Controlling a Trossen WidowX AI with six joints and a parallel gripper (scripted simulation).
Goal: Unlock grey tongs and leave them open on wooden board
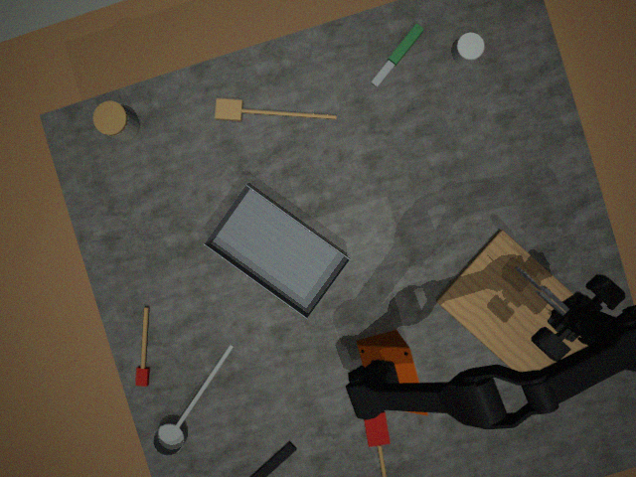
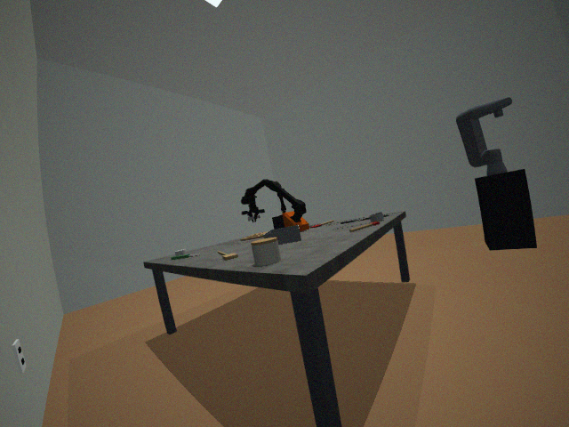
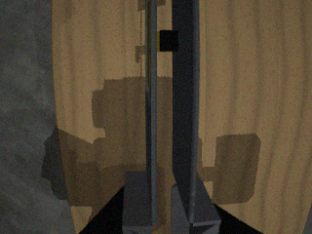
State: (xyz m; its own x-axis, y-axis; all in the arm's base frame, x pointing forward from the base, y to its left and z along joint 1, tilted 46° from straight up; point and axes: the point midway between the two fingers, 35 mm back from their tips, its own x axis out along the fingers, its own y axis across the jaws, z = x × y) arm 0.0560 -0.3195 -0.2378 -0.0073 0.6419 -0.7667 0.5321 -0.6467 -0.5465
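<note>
Right now my gripper tip is 11 cm above the wooden board, 3 cm to the right of it and 3 cm past it. The rest, counted from my gripper tip: roasting tin: 57 cm to the left, 28 cm ahead, 9 cm below; then red-headed spatula: 46 cm to the left, 29 cm behind, 11 cm below; then white cylinder: 63 cm ahead, 10 cm below, 1 cm to the right.
</note>
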